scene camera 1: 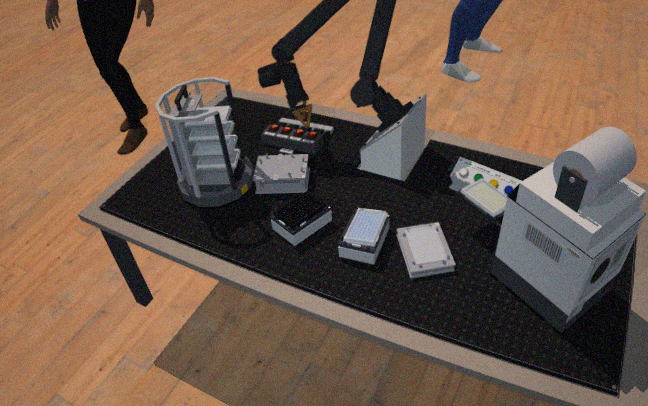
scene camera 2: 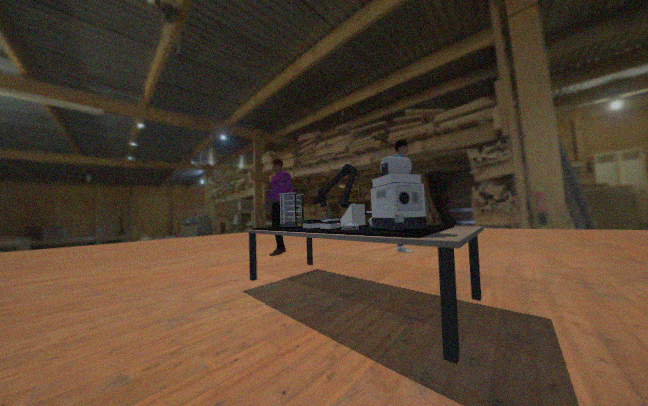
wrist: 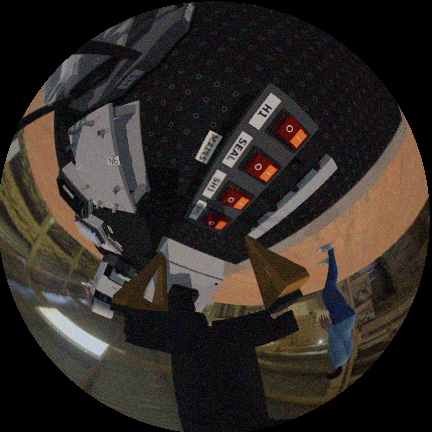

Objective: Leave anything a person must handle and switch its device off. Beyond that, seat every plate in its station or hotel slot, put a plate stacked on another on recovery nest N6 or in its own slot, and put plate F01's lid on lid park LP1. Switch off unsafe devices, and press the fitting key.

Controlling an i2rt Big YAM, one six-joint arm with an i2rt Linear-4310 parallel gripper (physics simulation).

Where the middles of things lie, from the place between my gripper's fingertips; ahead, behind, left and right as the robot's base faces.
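From my hand, the plate hotel (scene camera 1: 206, 180) is 17 cm to the right, 29 cm ahead and 7 cm above. There's a black plate (scene camera 1: 304, 207) that's 34 cm ahead of my hand, 19 cm to the left of it and 4 cm below it. The pale blue well plate (scene camera 1: 365, 228) sits 39 cm to the left of my hand, 32 cm ahead of it and 4 cm below it. And the flat pad (scene camera 1: 450, 262) is 28 cm ahead of my hand, 55 cm to the left of it and 8 cm below it. Going by their middles, the flat pad is the farthest from my hand of the things named here, and the plate hotel is the nearest.
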